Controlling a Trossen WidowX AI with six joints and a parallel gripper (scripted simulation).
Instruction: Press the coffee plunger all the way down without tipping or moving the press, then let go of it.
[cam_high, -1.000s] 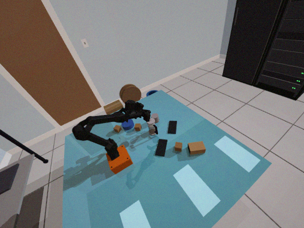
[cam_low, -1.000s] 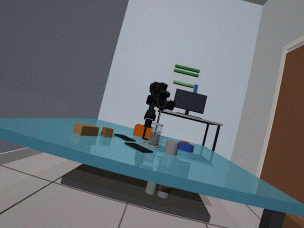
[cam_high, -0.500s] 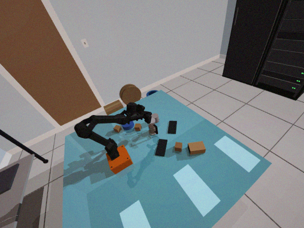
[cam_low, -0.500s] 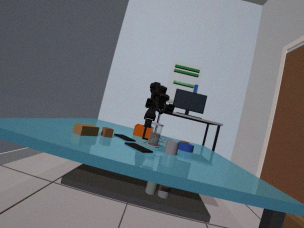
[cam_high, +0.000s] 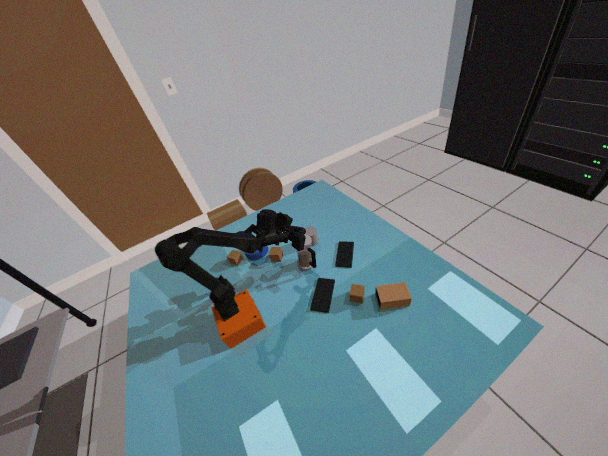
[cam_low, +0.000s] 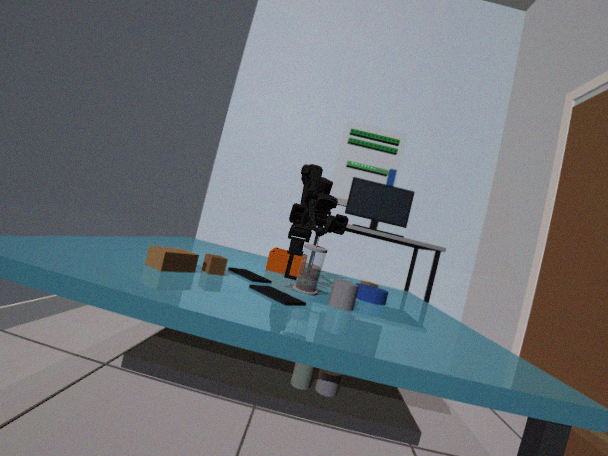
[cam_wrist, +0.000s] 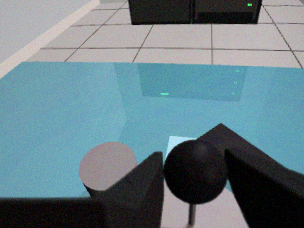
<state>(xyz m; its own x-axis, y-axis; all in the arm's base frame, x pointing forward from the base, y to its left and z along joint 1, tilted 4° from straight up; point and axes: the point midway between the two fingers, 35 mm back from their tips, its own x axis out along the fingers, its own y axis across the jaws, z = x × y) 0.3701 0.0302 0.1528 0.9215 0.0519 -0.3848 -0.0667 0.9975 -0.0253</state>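
Right now the coffee press is 20 mm behind my gripper tip, 20 mm to the right of it and 100 mm below it. Round my gripper tip: blue bowl: 160 mm behind, 250 mm to the left, 170 mm below.
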